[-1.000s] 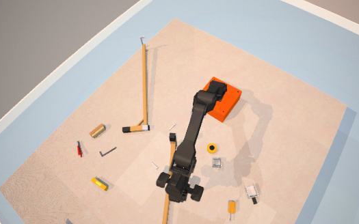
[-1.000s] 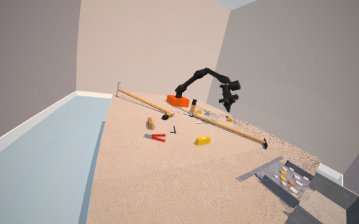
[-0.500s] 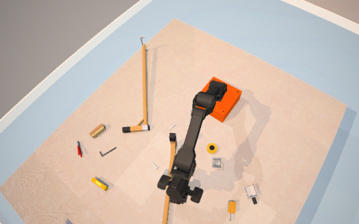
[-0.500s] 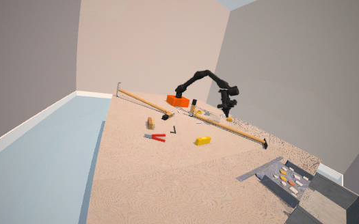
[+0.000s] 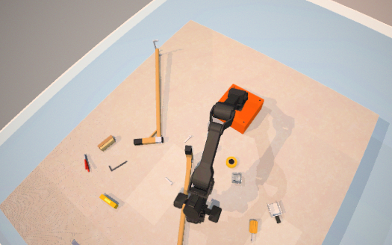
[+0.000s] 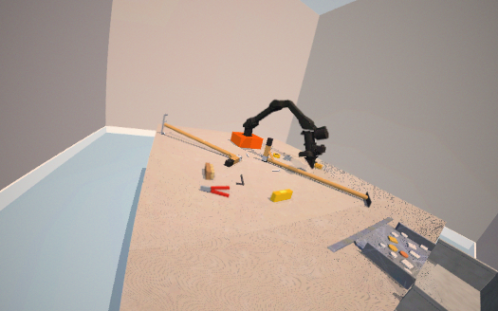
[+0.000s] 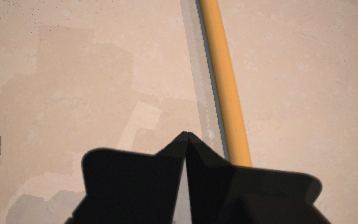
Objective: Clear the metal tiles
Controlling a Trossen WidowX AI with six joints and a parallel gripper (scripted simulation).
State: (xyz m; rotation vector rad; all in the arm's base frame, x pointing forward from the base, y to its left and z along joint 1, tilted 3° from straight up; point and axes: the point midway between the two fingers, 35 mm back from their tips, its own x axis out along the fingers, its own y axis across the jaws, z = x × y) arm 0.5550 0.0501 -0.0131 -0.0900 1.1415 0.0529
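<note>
My gripper tip is 3 cm short of the long scraper, 5 cm to the left of it and 2 cm below it. The rest, counted from my gripper tip: orange screwdriver (7 cm behind, 24 cm to the left, 3 cm below); then metal box (24 cm behind, 9 cm to the left, 4 cm below); then yellow tape roll (31 cm behind, 3 cm to the left, 4 cm below).
</note>
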